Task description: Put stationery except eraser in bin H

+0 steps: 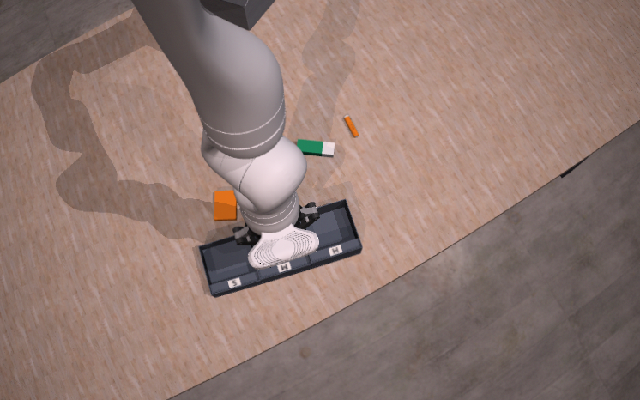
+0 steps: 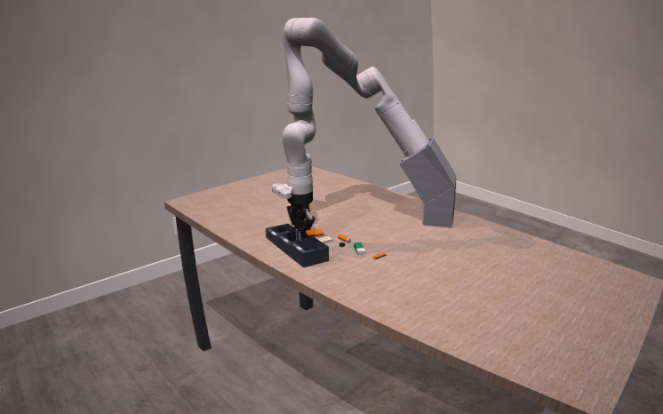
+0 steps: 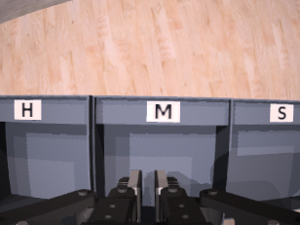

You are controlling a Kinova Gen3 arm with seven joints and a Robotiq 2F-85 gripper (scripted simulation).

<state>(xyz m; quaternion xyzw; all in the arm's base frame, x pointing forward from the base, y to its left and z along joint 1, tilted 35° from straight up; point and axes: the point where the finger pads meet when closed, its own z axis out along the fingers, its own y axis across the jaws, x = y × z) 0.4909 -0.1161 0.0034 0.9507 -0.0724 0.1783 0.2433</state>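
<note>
My gripper is now 1 cm short of the bin marked H, 1 cm to the left of it and 2 cm above it. From my hand the other things lie so: black nut: 10 cm behind, 7 cm to the left, 4 cm below; then orange notepad: 10 cm behind, 5 cm to the right, 4 cm below; then domino: 8 cm behind, 1 cm to the left, 4 cm below.
</note>
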